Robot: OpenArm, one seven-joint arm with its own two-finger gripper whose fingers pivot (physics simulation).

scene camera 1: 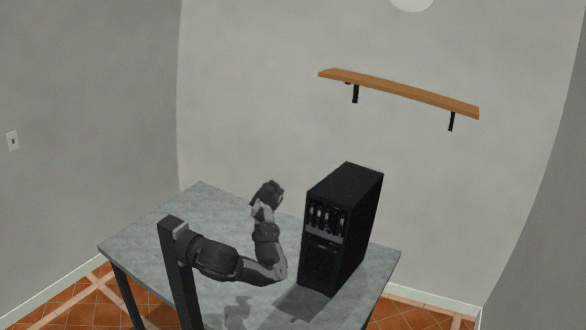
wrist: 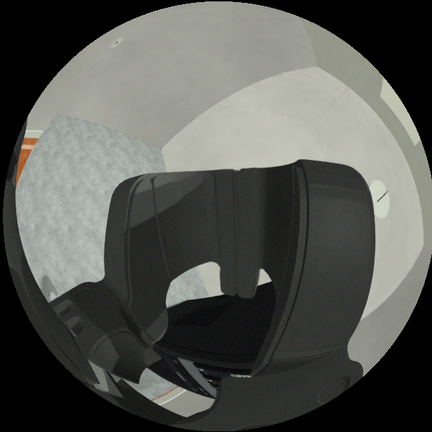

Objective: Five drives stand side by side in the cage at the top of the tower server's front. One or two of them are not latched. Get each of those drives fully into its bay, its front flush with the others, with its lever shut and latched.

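The black tower server (scene camera 1: 345,215) (wrist: 225,327) stands on the table; in the wrist view part of it shows below the fingers. Its drives (scene camera 1: 326,219) stand side by side in the cage at the top of its front, with pale marks on their fronts. At this size I cannot tell which lever is unlatched or which drive stands proud. In the wrist view part of the cage front (wrist: 200,376) shows at the bottom, mostly hidden by the gripper. My gripper (scene camera 1: 271,190) (wrist: 244,235) is shut and empty, its fingers meeting. It is raised left of the tower's upper part, apart from the drives in the scene view.
The grey table (scene camera 1: 200,205) (wrist: 75,200) carries the tower and stands beside the arm's dark post (scene camera 1: 175,265). The arm's elbow (scene camera 1: 275,272) bends in front of the tower's left side. A wooden shelf (scene camera 1: 400,90) is on the wall above and behind the tower.
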